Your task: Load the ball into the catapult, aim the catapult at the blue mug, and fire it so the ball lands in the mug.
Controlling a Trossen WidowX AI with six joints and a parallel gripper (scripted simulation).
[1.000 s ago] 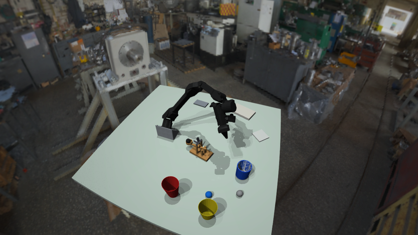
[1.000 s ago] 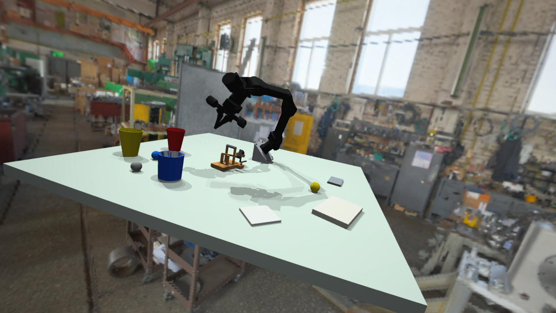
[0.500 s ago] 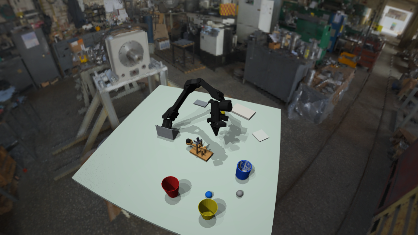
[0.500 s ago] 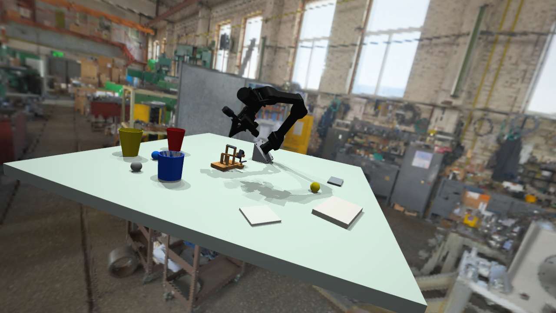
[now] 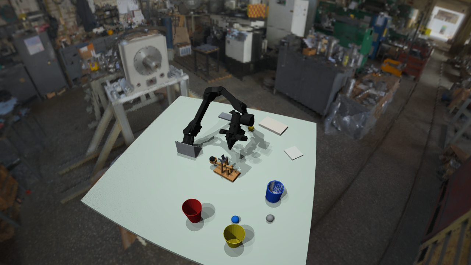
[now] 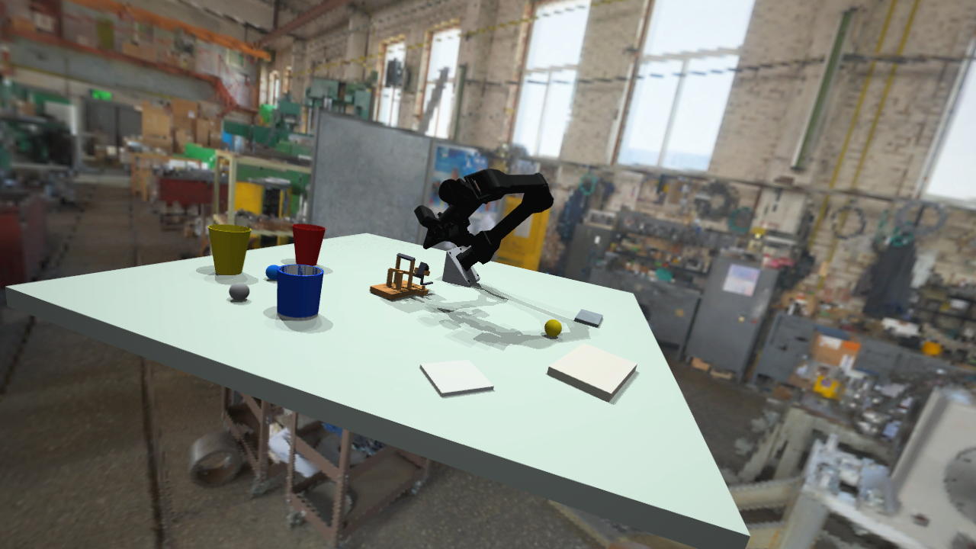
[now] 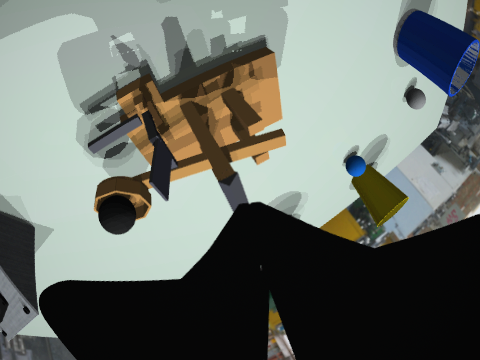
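Now: the black ball 10 cm behind my gripper tip, 3 cm to the right of it and 8 cm below it. Also, from my gripper tip: blue ball (13 cm ahead, 36 cm to the right, 12 cm below); then blue mug (29 cm ahead, 17 cm to the right, 12 cm below); then catapult (3 cm behind, 3 cm to the right, 9 cm below).
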